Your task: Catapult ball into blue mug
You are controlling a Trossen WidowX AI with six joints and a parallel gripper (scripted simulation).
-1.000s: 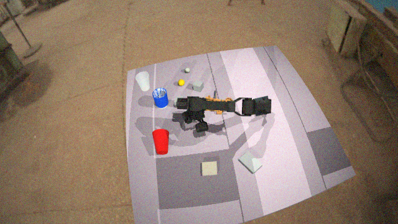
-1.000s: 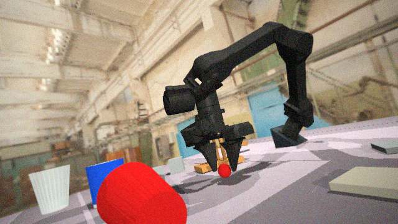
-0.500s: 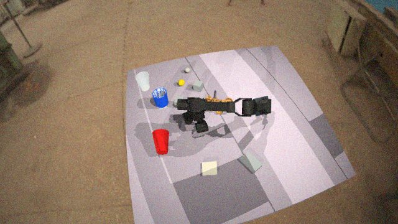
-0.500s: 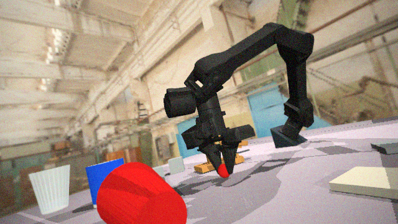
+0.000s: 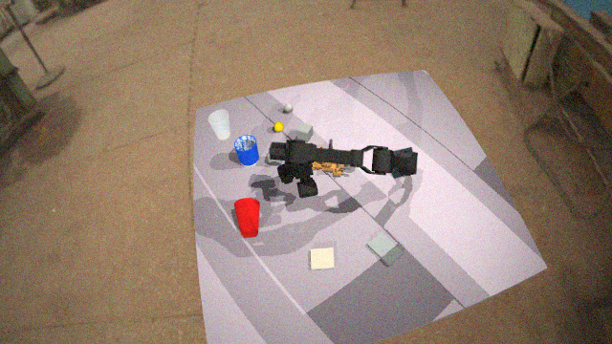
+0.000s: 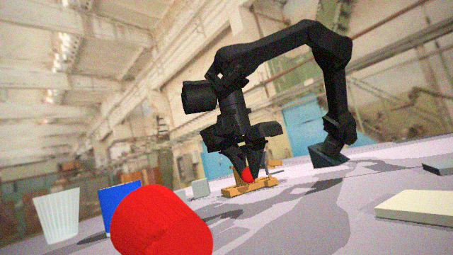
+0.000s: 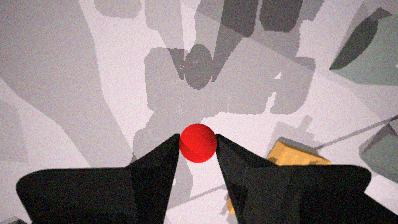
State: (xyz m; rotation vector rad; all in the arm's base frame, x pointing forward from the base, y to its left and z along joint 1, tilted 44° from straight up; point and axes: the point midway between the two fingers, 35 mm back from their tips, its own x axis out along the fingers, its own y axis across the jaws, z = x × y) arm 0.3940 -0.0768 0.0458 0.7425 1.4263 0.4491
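The wooden catapult is 16 cm behind my gripper tip and 8 cm to the right of it. The rest, counted from my gripper tip: red ball: 1 cm above; blue mug: 16 cm ahead, 26 cm to the right, 2 cm below; cream tile: 4 cm ahead, 27 cm to the left, 4 cm below.
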